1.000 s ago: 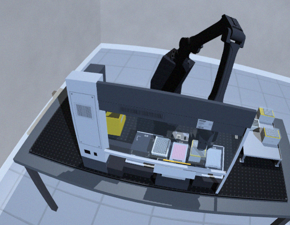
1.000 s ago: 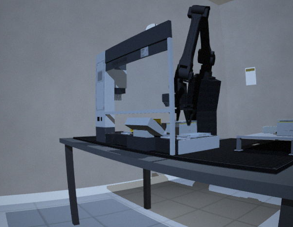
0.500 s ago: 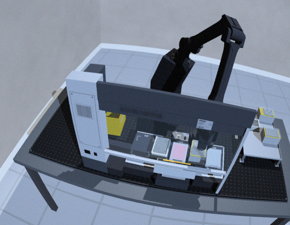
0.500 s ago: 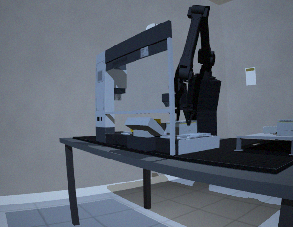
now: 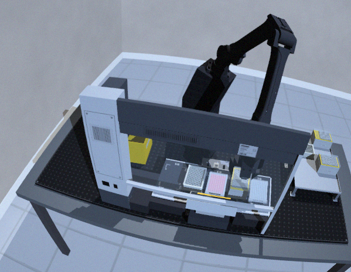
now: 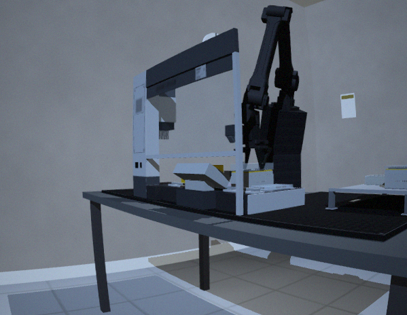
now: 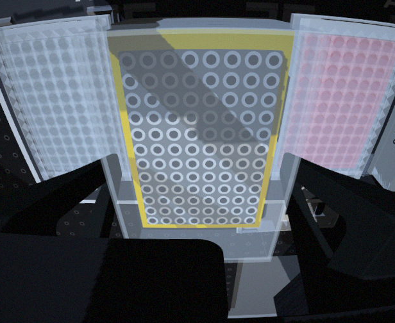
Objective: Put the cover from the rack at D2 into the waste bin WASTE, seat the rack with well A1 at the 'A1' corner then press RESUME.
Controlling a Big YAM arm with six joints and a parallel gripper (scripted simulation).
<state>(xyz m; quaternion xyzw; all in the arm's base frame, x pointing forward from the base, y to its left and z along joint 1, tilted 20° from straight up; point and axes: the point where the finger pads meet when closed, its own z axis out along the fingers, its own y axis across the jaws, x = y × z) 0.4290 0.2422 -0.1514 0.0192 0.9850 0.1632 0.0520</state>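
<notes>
Now: the tip rack 30 mm below my hand, 10 mm to the left of it and 10 mm ahead of it. The rest, counted from my hand: clear cover: right at my hand; pink plate: 100 mm to the right, 70 mm below; clear plate: 100 mm to the left, 70 mm below, 10 mm ahead.
</notes>
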